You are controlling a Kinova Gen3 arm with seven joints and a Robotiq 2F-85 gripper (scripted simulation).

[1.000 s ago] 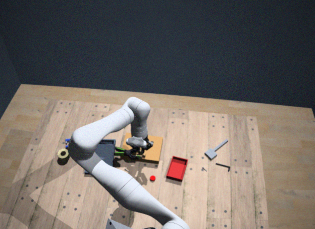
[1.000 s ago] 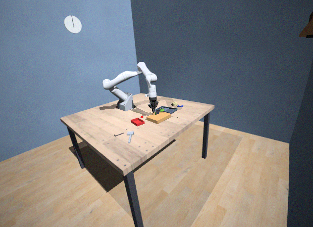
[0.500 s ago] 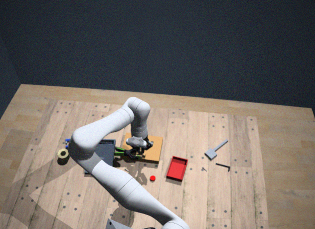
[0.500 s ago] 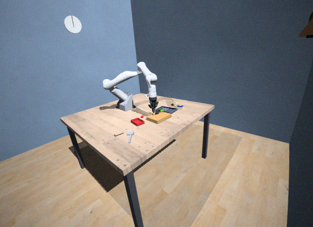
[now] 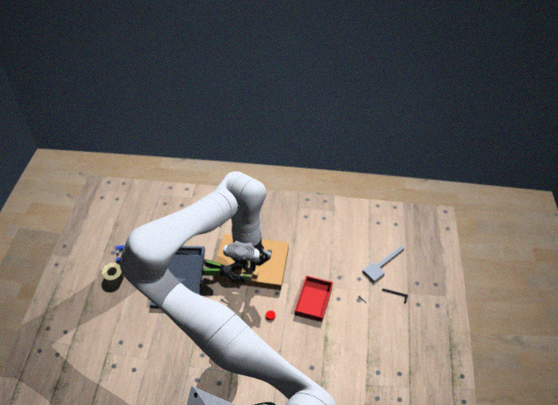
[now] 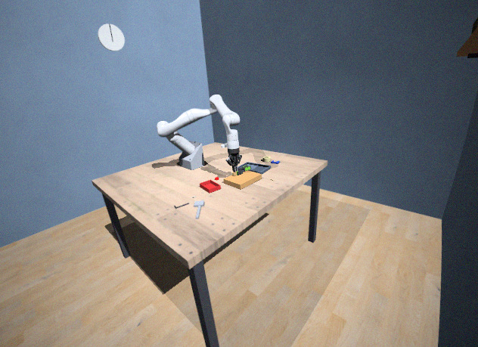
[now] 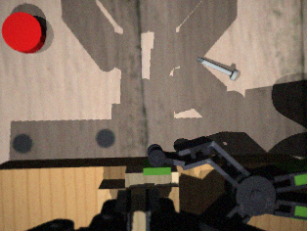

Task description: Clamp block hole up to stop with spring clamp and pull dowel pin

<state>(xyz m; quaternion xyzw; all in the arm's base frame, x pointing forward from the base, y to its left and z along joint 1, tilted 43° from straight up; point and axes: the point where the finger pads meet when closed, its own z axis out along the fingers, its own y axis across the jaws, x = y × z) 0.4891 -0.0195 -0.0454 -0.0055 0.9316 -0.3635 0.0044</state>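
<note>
My hand is 2 cm above the dowel pin. Round my hand: bench board 6 cm ahead, 5 cm below, 1 cm to the left; then wooden block 4 cm below; then red disc 10 cm behind, 8 cm to the right, 7 cm below.
</note>
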